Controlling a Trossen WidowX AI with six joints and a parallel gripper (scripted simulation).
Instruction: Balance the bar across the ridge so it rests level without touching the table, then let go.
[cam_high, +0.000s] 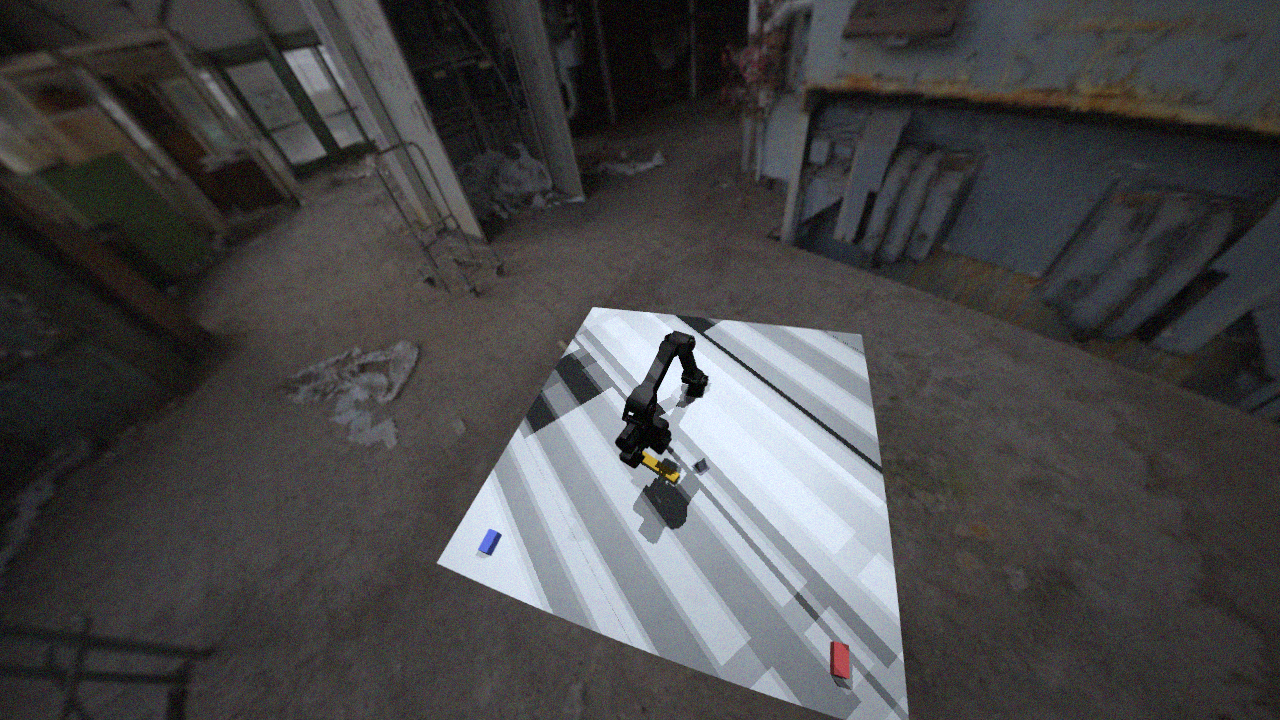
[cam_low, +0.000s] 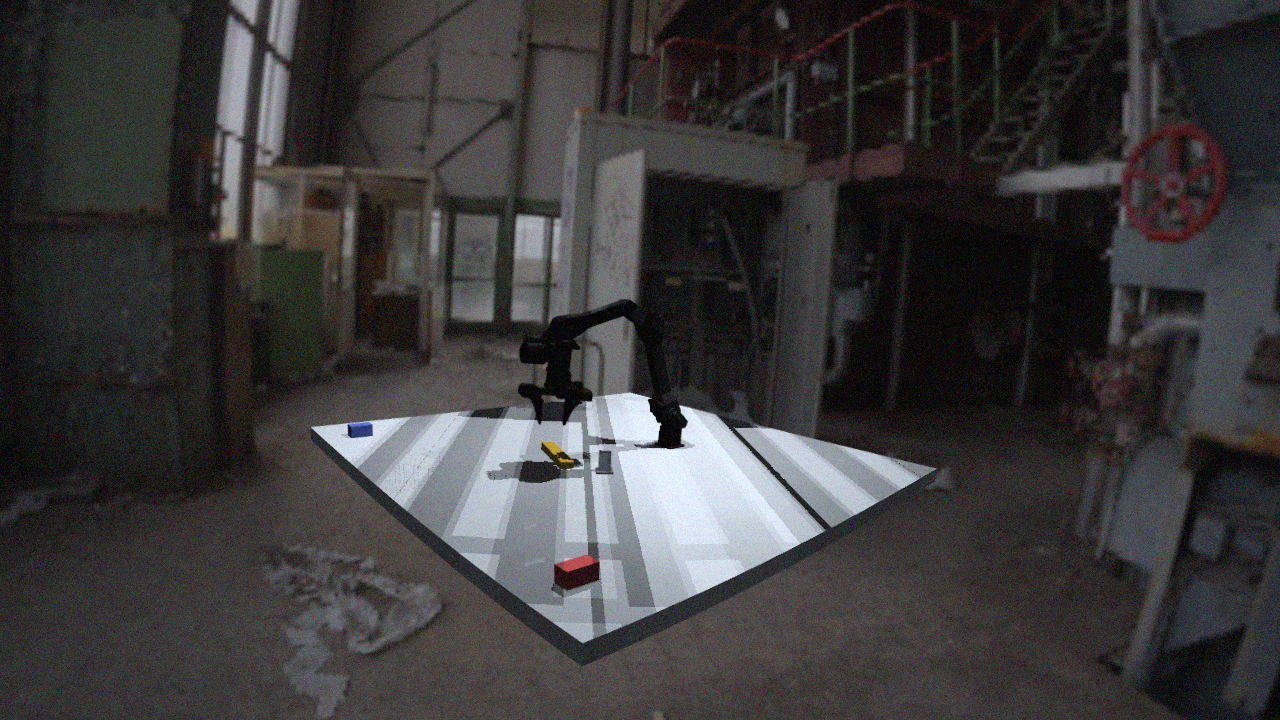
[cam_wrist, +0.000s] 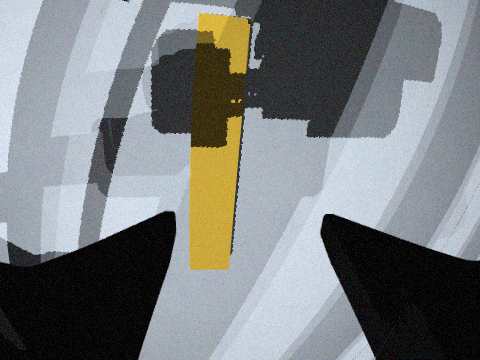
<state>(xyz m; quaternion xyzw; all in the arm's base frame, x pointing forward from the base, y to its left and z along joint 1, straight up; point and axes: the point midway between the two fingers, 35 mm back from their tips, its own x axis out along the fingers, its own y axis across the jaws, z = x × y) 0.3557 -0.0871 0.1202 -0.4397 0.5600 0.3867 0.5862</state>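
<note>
My gripper tip is now 10 mm past the yellow bar, 10 mm to the right of it and 80 mm above it. Also, from my gripper tip: blue block 380 mm ahead, 410 mm to the right, 70 mm below; then red block 380 mm ahead, 590 mm to the left, 70 mm below.
</note>
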